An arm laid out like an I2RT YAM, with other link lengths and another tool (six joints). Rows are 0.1 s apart.
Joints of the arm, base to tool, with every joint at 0 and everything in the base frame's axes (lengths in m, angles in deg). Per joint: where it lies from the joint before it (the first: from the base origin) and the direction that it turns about. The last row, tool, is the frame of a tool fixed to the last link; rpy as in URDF.
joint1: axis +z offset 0 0 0.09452
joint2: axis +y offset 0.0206 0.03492 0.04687
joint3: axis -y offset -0.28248 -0.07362 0
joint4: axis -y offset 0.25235 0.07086 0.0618
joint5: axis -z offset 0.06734 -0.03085 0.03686
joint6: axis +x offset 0.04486 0 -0.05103
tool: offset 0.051 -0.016 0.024 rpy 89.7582 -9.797 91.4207
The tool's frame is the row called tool.
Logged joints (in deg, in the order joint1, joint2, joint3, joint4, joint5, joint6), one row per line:
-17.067, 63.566, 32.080, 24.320, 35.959, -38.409
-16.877, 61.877, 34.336, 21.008, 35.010, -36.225
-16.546, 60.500, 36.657, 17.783, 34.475, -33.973
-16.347, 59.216, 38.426, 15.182, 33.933, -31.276
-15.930, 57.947, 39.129, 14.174, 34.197, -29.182
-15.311, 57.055, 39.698, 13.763, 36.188, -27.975
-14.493, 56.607, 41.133, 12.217, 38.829, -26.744
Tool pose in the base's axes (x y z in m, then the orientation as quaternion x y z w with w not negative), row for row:
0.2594, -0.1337, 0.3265, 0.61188, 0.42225, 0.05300, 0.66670
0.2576, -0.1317, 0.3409, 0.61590, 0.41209, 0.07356, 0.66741
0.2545, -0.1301, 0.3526, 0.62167, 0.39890, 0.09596, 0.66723
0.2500, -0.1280, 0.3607, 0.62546, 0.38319, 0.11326, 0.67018
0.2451, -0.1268, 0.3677, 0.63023, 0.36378, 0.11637, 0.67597
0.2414, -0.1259, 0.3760, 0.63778, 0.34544, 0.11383, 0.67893
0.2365, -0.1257, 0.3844, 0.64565, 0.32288, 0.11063, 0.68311
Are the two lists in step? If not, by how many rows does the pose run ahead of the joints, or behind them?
The pose runs 1 row ahead of the joints: the pose in row i belongs to the joints in row i + 1.
